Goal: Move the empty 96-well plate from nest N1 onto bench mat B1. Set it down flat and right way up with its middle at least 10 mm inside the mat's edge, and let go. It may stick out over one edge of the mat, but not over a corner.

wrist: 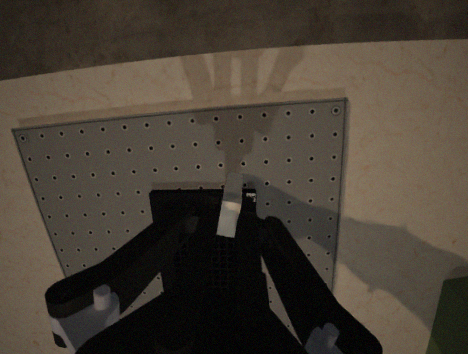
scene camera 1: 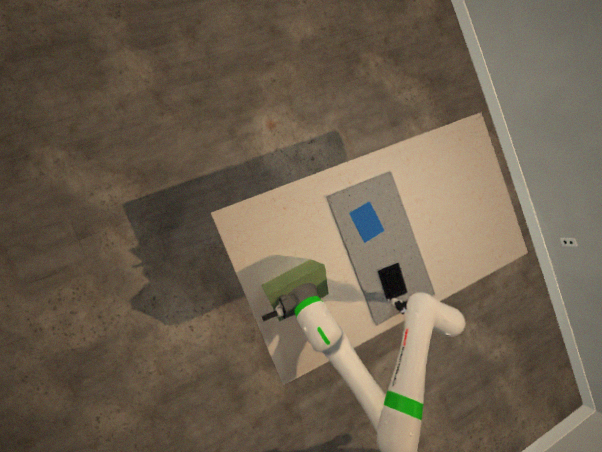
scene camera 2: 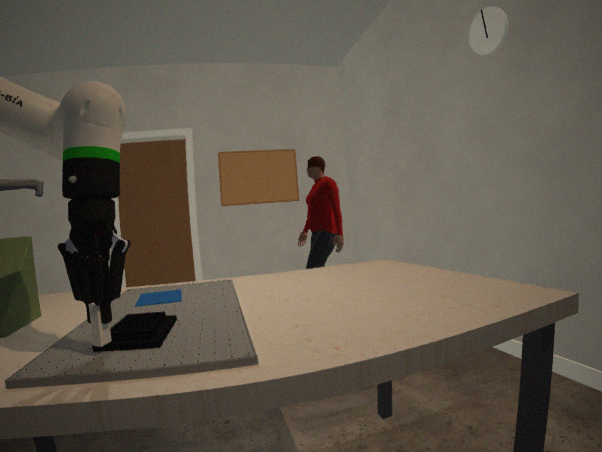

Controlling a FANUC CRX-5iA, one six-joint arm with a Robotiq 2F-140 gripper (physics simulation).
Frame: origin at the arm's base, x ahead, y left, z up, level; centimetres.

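Seen in the pictures: gripper, fingertip midpoint: (wrist: 232,186) (scene camera 1: 393,301) (scene camera 2: 102,343); arm's base, link origin: (scene camera 1: 300,294).
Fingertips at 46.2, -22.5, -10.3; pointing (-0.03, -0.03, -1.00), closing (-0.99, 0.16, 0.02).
Note:
Offsets run from my fingertips to a thing's top centre, as dx, dy, dz. Level surfaces: height alone.
The black 96-well plate @(+3.1, +9.1, +0.9) (scene camera 1: 392,281) (scene camera 2: 136,325) (wrist: 221,270) sits low on the black nest @(+3.1, +9.1, -0.3) (scene camera 2: 167,334) (wrist: 167,201). Plate and nest blend together in the first scene view. A small white label shows near the nest's edge in the wrist view. My gripper (scene camera 2: 101,325) (wrist: 232,186) points down and is shut and empty, its pale fingertips together at the plate's near end. Whether they touch plate or nest is unclear. The arm partly hides the gripper in the first scene view. The blue mat @(dz -1.5) (scene camera 1: 367,221) (scene camera 2: 159,298) lies flat beyond the nest.
Nest and mat are on a grey perforated board @(dz -1.7) (scene camera 1: 400,240) (scene camera 2: 215,325) (wrist: 105,160) on a pale table @(dz -3.0) (scene camera 1: 450,200) (scene camera 2: 350,310). A green block (scene camera 1: 295,280) (scene camera 2: 15,285) stands left of the board. A second arm (scene camera 1: 320,325) reaches over it. A person (scene camera 2: 325,205) in red stands behind the table.

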